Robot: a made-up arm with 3 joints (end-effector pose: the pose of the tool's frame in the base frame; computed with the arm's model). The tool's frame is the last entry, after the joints. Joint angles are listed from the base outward.
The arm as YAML. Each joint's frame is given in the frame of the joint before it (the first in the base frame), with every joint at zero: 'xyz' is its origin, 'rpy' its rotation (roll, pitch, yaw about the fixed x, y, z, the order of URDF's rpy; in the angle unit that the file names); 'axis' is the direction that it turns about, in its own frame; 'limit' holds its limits. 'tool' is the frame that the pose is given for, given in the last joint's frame.
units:
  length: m
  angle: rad
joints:
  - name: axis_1
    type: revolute
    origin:
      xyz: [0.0, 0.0, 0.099]
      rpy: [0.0, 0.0, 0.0]
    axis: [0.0, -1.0, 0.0]
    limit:
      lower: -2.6
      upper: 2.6
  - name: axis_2
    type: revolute
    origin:
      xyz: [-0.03, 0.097, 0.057]
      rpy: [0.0, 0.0, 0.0]
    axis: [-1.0, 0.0, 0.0]
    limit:
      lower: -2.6
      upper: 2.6
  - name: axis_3
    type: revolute
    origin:
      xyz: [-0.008, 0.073, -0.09]
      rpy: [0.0, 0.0, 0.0]
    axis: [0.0, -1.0, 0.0]
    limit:
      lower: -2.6
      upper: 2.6
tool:
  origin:
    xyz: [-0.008, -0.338, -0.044]
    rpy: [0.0, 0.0, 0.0]
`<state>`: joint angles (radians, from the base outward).
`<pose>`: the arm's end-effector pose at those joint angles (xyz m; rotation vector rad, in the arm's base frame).
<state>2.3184 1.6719 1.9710</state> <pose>-0.2449 0.0439 -0.1204 1.8802 1.4487 0.3299</pose>
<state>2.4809 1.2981 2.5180</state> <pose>-0.1773 -0.0311 -0.1385 1.3795 1.0892 -0.0256</pose>
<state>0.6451 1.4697 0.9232</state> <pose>-0.1915 -0.0520 0.3406 -1.5884 -1.2534 0.2223</pose>
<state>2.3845 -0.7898 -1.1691</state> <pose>0.1977 -0.0186 0.1894 -0.1715 -1.1484 0.8206</pose>
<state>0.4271 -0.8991 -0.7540</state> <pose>0.0251 0.0234 -0.1346 0.7500 0.3045 0.5027</pose>
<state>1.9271 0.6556 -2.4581</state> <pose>-0.1463 -0.1440 -0.0190 0.3863 0.5117 -0.5390</pose>
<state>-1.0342 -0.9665 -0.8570</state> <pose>-0.2326 0.0392 0.0497 1.1105 1.7227 -0.0986</pose>
